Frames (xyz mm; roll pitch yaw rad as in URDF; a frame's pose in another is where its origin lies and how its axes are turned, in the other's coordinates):
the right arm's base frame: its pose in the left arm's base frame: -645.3 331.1 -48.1 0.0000 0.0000 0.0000
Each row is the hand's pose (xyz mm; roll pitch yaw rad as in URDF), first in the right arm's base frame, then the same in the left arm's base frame.
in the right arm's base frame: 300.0 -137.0 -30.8 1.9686 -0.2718 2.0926
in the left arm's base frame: -345.3 194.1 -78.9 1.9686 -0.2718 2.0926
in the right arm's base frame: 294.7 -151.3 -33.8 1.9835 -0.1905 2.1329
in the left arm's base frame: -350.6 179.8 -81.9 1.9835 -0.1905 2.1329
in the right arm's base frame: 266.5 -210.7 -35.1 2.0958 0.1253 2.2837
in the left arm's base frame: -378.8 120.4 -83.2 2.0958 0.1253 2.2837
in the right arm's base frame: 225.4 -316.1 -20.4 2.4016 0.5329 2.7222
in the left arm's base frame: -419.9 15.0 -68.5 2.4016 0.5329 2.7222
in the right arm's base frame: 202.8 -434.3 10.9 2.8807 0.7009 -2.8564
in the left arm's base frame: -442.5 -103.2 -37.2 2.8807 0.7009 -2.8564
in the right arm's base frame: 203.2 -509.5 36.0 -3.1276 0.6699 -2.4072
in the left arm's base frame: -442.1 -178.4 -12.1 -3.1276 0.6699 -2.4072
